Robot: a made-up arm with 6 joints. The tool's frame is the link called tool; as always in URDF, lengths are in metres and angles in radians.
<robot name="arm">
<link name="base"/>
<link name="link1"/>
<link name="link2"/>
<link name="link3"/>
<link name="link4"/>
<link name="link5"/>
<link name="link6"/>
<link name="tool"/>
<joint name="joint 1" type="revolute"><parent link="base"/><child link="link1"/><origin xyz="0 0 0.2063" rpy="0 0 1.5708"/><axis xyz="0 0 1"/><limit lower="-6.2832" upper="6.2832" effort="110" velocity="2.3"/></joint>
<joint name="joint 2" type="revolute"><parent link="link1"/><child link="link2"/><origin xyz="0 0 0" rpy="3.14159 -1.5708 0"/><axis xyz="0 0 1"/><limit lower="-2.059" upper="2.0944" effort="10" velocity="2.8"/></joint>
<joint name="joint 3" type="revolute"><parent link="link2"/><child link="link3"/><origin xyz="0.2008 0.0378 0" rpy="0 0 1.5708"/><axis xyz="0 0 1"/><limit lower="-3.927" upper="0.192" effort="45" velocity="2.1"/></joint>
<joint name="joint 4" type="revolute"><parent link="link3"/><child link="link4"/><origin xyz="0.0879 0.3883 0" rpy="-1.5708 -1.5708 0"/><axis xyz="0 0 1"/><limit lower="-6.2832" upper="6.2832" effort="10" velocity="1.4"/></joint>
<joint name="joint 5" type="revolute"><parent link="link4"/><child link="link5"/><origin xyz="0 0 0" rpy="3.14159 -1.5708 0"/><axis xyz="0 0 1"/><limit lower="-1.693" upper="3.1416" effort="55" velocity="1.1"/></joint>
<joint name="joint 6" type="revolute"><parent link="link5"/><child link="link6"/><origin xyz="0.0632 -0.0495 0" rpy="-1.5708 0 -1.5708"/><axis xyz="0 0 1"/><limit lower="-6.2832" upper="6.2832" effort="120" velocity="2.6"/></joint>
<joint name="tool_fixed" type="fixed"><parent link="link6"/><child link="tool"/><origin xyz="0 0 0"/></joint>
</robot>
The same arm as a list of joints. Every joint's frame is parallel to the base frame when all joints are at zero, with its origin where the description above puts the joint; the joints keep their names.
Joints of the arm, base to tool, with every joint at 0 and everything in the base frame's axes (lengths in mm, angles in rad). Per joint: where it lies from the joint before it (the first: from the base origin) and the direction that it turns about. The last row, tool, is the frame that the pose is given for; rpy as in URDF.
joint 1: xyz 0 0 206.3 axis 0 0 1
joint 2: xyz 0 0 0 axis 0 1 0
joint 3: xyz 37.8 0 200.8 axis 0 1 0
joint 4: xyz 87.9 0 -388.3 axis 0 0 -1
joint 5: xyz 0 0 0 axis 0 1 0
joint 6: xyz 49.5 0 -63.2 axis 0 0 -1
tool: xyz 0 0 0 rpy 3.1416 0 0
Joint limits (rad, base to tool): -6.2832..6.2832 -2.059..2.0944 -3.927..0.192 -6.2832..6.2832 -1.693..3.1416 -6.2832..6.2832

